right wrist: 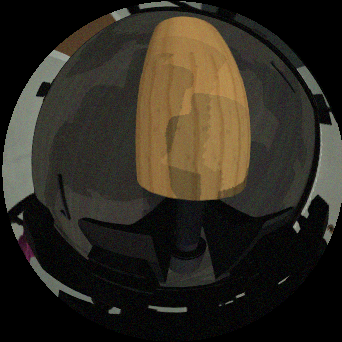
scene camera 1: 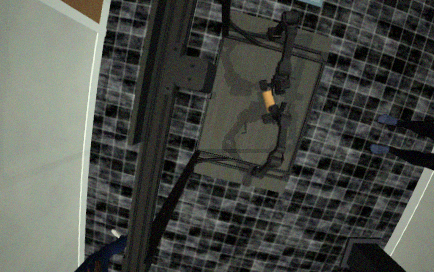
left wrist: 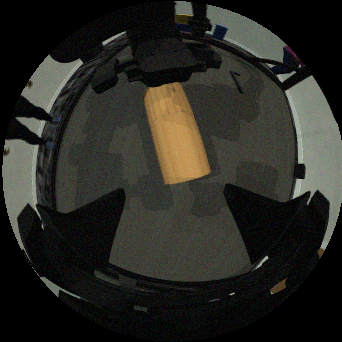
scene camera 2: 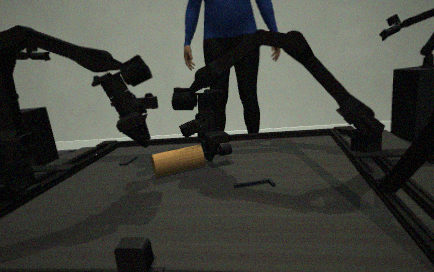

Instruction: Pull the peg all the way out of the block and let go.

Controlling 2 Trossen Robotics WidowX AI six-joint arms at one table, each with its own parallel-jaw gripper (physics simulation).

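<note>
A light wooden, rounded block lies lengthwise between the arms. The dark peg sticks out of its end by my right gripper; part of the shaft and the wider head show. How deep it sits inside is hidden. My right gripper is shut on the peg's shaft, close to the block's end face. My left gripper is open and empty, above and beyond the block's other end.
A dark hooked rod lies on the table on one side of the block. A smaller dark rod lies on the other side. A black box stands at the near table edge in scene camera 2.
</note>
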